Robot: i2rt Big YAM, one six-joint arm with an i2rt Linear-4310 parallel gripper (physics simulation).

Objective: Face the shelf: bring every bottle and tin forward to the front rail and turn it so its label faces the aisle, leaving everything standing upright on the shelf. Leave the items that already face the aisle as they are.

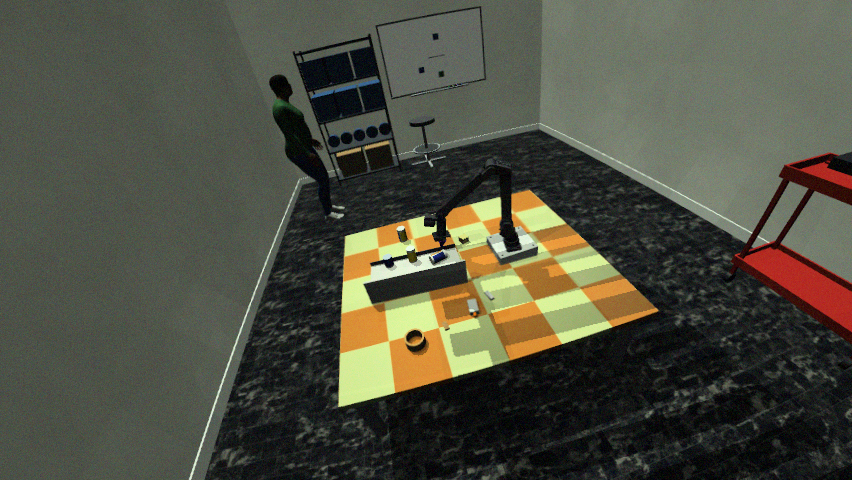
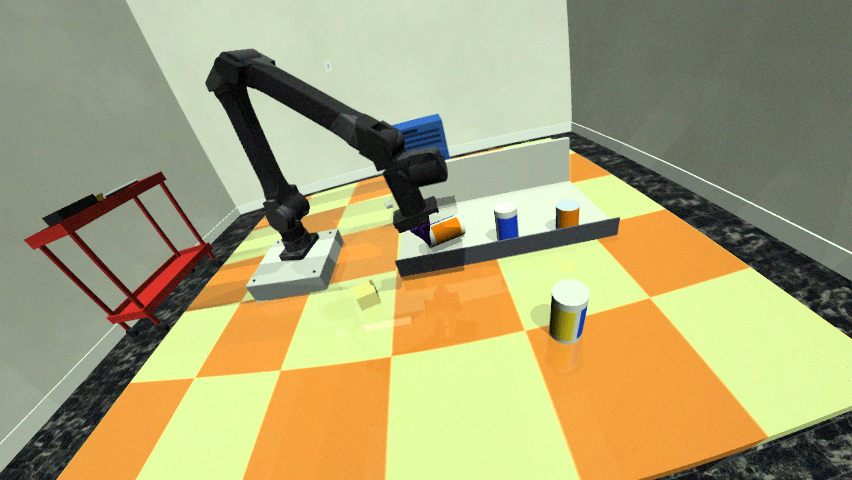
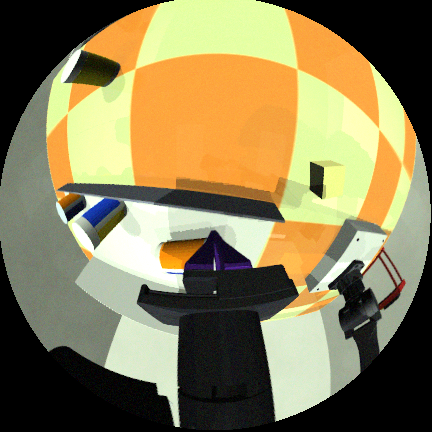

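Pixels of known places: gripper, fingertip midpoint: [image 1: 441, 247] [image 2: 430, 244] [image 3: 212, 234]; arm's base at its link origin: [image 1: 512, 244] [image 2: 300, 248] [image 3: 345, 273].
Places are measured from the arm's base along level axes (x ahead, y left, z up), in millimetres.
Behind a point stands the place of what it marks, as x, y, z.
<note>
My purple-fingered gripper [image 1: 441, 245] @(422, -65, 5) [image 2: 427, 242] @(422, -65, 5) [image 3: 212, 234] @(422, -65, 5) is shut and empty, low over the robot-base end of the white shelf. An orange-and-blue can [image 1: 438, 256] @(443, 27, 12) [image 2: 447, 230] @(461, -15, 6) [image 3: 176, 254] @(464, -12, 9) lies on its side on the shelf, beside the fingertips, which partly hide it; contact is unclear. A white-capped blue-and-yellow bottle [image 1: 411, 254] @(603, -2, 33) [image 2: 506, 225] @(605, -57, 26) [image 3: 102, 221] @(584, -43, 24) stands mid-shelf near the dark front rail [image 2: 548, 238] @(701, -53, -27) [image 3: 225, 204] @(415, -91, -26), blue towards the rail. A short orange-and-blue tin [image 1: 388, 261] @(748, 14, 17) [image 2: 567, 217] @(748, -39, 17) [image 3: 73, 204] @(730, -22, 1) stands at the far end, orange towards the rail.
A yellow-and-blue bottle [image 1: 401, 234] @(685, -262, 8) [image 2: 567, 321] @(677, -318, 3) [image 3: 95, 69] stands upright on the mat, outside the rail. A pale yellow cube [image 1: 463, 239] @(277, -153, -25) [image 2: 367, 295] @(289, -197, -23) [image 3: 334, 179] @(276, -182, -21) lies near the robot base [image 2: 298, 280] @(70, -141, -11). A bowl [image 1: 415, 347] @(580, 599, -23) and small items lie behind the shelf.
</note>
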